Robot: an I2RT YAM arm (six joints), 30 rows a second.
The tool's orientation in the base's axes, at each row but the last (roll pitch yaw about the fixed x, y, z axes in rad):
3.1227 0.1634 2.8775
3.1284 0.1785 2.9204
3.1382 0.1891 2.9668
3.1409 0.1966 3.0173
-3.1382 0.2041 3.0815
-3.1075 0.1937 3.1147
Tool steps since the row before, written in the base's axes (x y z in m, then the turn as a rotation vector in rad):
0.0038 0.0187 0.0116 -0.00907 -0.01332 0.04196
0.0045 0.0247 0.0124 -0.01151 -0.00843 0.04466
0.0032 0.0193 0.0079 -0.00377 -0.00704 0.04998
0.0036 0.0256 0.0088 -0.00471 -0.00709 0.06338
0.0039 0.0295 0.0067 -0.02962 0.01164 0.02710
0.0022 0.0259 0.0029 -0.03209 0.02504 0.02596
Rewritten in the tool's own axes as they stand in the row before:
-0.0007 0.0193 -0.0113 -0.00162 -0.01442 -0.04254
-0.0012 0.0252 -0.0121 0.00130 -0.01015 -0.04575
-0.0013 0.0196 -0.0077 -0.00695 -0.00742 -0.04958
-0.0021 0.0259 -0.0085 -0.00866 -0.00758 -0.06291
-0.0034 0.0297 -0.0062 0.02414 0.00973 -0.03271
-0.0020 0.0258 -0.0034 0.02714 0.02307 -0.03258

